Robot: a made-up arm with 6 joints.
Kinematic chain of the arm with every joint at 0, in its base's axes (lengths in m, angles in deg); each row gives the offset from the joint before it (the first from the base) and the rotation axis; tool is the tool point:
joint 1: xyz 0 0 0.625 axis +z
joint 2: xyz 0.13 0 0 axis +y
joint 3: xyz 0 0 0.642 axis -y
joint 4: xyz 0 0 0.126 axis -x
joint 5: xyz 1.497 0 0 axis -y
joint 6: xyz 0.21 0 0 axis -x
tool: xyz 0 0 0
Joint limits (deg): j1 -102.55..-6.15 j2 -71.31..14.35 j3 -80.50..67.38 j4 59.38..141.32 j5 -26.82..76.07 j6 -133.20..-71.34
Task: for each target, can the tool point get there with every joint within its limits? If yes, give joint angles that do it. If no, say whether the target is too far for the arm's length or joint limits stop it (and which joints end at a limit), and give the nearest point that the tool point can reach.
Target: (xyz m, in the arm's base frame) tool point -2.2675 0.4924 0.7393
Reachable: no: joint limits stop it (at a limit: joint 2, joint 3, joint 4, joint 5) | nearest point -1.7598 0.3822 1.6797 | short by 1.074 m
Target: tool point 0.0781 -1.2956 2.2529
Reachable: yes | joints -93.86 -10.67 24.55 106.06 54.92 -81.99
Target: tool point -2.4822 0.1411 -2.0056
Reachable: no: too far | nearest point -0.1679 -0.3187 -0.4415 | short by 2.831 m
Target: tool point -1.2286 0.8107 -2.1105
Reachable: no: too far | nearest point -0.1339 -0.2076 -0.4386 | short by 2.243 m
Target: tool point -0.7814 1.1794 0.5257
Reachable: no: joint limits stop it (at a limit: joint 2, joint 3, joint 4, joint 5) | nearest point -0.9946 1.5013 1.6797 | short by 1.217 m
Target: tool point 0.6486 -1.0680 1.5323
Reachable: yes | joints -64.25 -46.66 -31.69 124.78 44.19 -96.59
